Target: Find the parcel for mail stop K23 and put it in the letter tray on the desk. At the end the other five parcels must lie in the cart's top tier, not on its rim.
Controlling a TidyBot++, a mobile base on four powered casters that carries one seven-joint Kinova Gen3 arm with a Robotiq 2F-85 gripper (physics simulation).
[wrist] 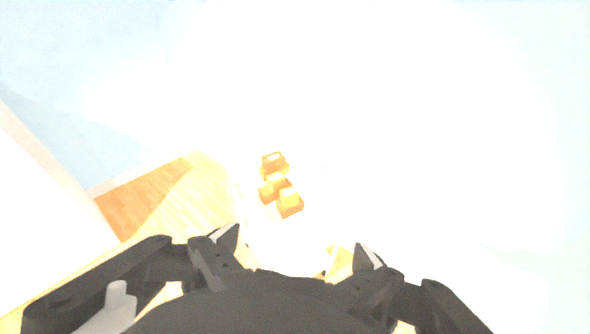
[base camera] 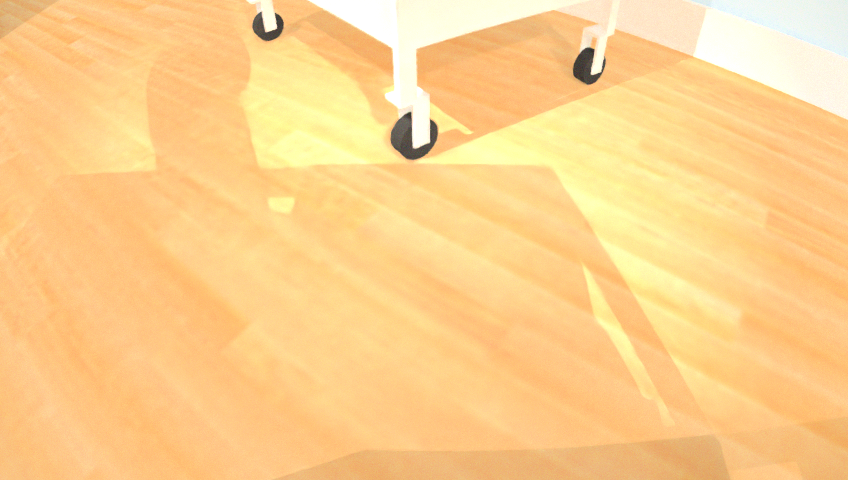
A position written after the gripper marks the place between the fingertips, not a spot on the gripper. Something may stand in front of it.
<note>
In view: the gripper (wrist: 294,245), a white cart (base camera: 414,134) and a cream-white counter (wrist: 59,229).
The white cart also shows in the wrist view (wrist: 295,246).
</note>
